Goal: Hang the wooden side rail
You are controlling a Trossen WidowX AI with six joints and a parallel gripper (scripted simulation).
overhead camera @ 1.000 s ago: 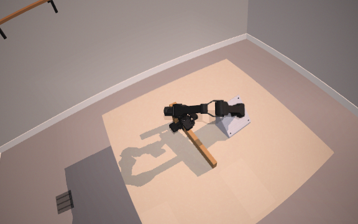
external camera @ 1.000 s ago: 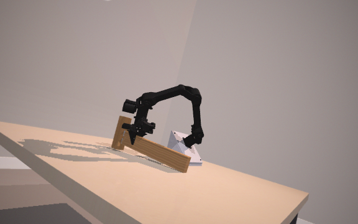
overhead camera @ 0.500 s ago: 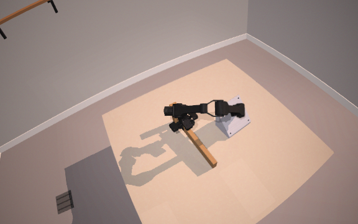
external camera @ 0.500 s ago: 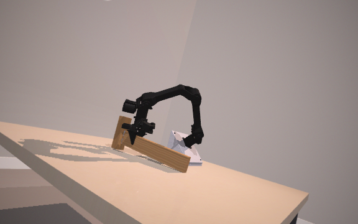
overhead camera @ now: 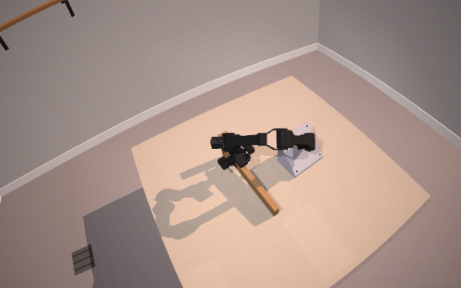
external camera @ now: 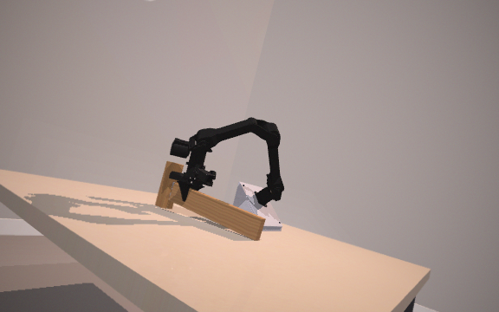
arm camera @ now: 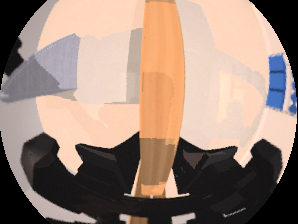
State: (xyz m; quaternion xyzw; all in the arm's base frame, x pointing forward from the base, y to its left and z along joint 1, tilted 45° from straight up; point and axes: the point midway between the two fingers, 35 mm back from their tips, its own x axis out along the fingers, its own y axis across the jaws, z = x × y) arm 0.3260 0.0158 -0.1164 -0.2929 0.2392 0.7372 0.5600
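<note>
The headboard post lies 11 cm to the right of my gripper tip, 4 cm above it and 2 cm ahead of it.
</note>
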